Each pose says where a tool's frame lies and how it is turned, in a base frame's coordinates. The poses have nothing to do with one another.
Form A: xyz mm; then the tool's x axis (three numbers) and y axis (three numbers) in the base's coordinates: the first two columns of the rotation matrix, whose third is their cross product.
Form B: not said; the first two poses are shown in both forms.
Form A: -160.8 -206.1 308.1 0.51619 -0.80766 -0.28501 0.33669 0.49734 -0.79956
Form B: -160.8 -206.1 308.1 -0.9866 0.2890 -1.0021
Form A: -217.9 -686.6 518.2 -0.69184 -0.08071 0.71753 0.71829 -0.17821 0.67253
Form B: -217.9 -686.6 518.2 1.3075 -0.8002 -3.0255
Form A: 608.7 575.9 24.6 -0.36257 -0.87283 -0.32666 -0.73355 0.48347 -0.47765
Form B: 608.7 575.9 24.6 -2.6118 0.3328 -1.9645
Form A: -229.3 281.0 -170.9 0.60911 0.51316 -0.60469 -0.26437 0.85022 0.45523
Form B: -229.3 281.0 -170.9 0.6084 0.6494 0.7001
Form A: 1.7 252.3 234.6 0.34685 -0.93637 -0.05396 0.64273 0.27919 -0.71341
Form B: 1.7 252.3 234.6 -0.7958 0.0540 -1.2160
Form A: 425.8 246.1 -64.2 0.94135 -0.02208 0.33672 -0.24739 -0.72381 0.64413
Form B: 425.8 246.1 -64.2 2.3883 -0.3434 -0.0235
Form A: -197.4 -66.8 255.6 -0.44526 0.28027 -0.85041 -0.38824 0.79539 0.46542
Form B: -197.4 -66.8 255.6 2.0559 1.0168 2.5798
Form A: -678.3 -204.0 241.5 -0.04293 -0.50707 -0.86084 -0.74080 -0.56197 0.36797
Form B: -678.3 -204.0 241.5 2.3333 1.0369 -1.6553
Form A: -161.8 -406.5 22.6 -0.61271 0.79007 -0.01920 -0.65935 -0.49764 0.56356
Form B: -161.8 -406.5 22.6 0.5988 0.0192 2.2304
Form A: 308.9 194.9 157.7 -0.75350 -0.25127 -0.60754 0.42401 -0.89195 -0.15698
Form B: 308.9 194.9 157.7 -0.1989 0.6530 -2.8197
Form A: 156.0 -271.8 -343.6 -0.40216 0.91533 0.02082 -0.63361 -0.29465 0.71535
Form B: 156.0 -271.8 -343.6 0.7973 -0.0208 1.9848
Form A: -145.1 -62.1 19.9 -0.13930 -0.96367 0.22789 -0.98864 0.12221 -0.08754
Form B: -145.1 -62.1 19.9 -3.0516 -0.2299 -1.7144
